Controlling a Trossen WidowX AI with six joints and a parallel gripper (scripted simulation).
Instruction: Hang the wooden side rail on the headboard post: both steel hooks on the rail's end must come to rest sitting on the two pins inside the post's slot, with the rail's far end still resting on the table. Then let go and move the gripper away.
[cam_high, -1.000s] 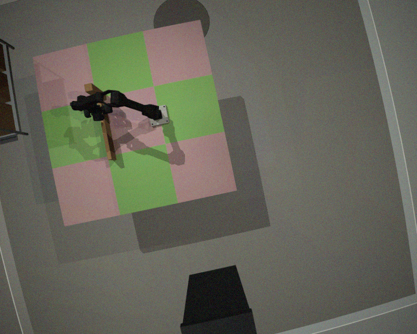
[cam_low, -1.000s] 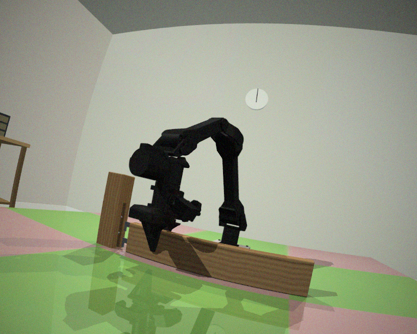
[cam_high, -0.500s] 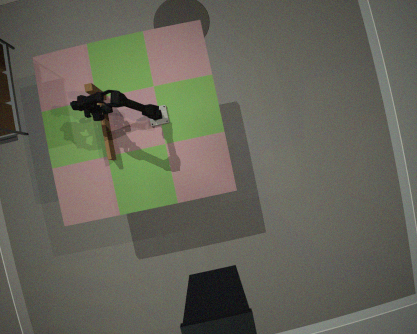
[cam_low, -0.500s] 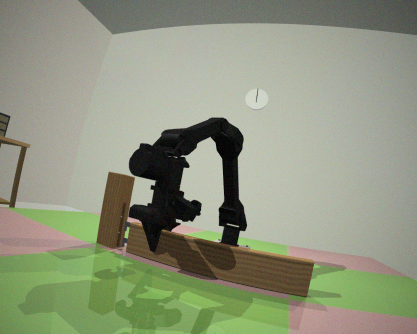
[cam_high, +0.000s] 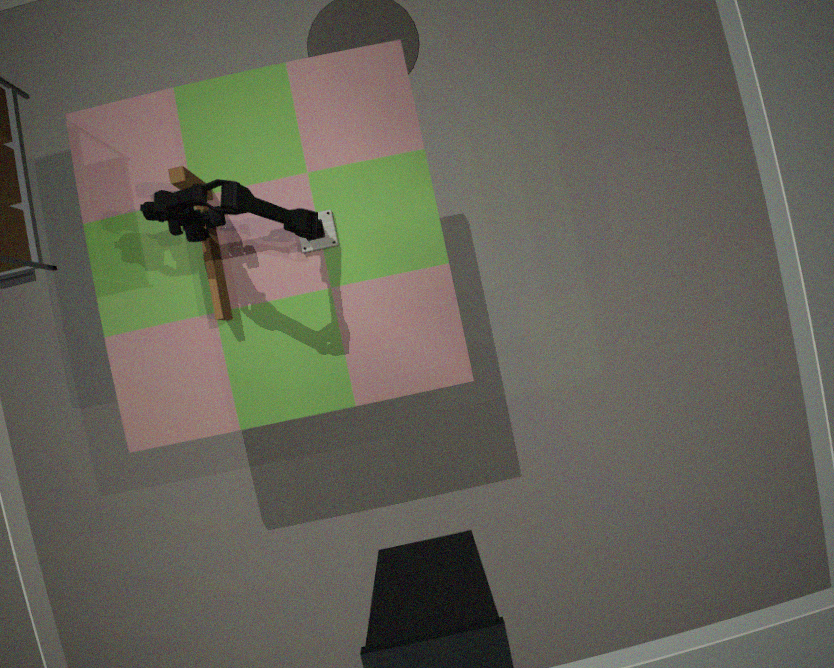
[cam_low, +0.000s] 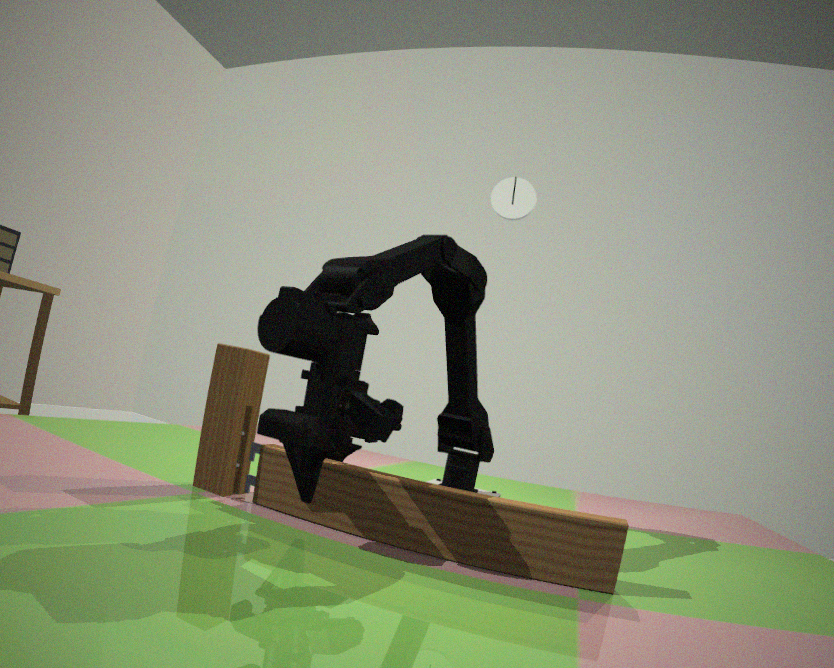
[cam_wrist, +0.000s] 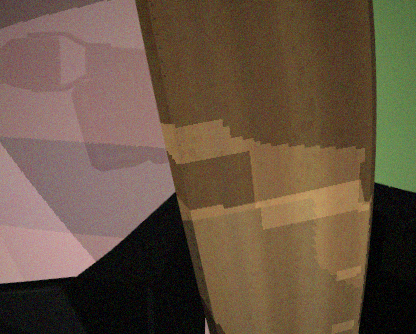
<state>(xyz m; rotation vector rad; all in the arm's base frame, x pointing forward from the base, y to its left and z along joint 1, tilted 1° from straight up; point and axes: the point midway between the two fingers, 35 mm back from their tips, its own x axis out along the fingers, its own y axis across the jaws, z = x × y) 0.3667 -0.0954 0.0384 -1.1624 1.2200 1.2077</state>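
My gripper tip is 130 mm to the left of the headboard post and 70 mm below it.
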